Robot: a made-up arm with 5 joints.
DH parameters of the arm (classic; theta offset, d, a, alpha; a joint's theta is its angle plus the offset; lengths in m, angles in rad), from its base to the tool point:
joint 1: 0 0.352 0 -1.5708
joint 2: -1.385 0 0.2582 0
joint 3: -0.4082 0 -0.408 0
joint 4: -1.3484 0 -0.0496 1.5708
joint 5: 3.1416 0.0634 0 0
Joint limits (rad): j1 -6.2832..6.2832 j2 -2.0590..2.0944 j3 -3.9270..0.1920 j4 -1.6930..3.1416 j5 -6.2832..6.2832
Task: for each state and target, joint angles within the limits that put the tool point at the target. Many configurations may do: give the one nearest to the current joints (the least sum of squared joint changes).
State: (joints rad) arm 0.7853 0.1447 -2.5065 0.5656 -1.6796
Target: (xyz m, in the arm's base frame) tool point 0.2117 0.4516 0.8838
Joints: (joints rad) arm 1.1324 0.2755 -2.3164 0.6121 -1.6796
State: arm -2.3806 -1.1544 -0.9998 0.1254 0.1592
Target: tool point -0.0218 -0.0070 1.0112
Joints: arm -2.8310 -0.8245 -1.6709 0.1305 0.1592
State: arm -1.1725 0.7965 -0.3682 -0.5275 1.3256
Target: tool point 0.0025 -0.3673 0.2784
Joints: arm -1.5640 0.0631 -0.4246 -0.7524 1.3256
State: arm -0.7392 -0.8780 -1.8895 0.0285 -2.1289
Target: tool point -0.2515 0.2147 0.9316
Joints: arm -0.7066 -1.3212 -1.7213 -0.0489 -2.1289
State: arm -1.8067 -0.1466 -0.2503 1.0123 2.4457
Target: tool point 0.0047 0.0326 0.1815
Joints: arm -1.7140 0.0858 0.1920 1.8090 2.4457
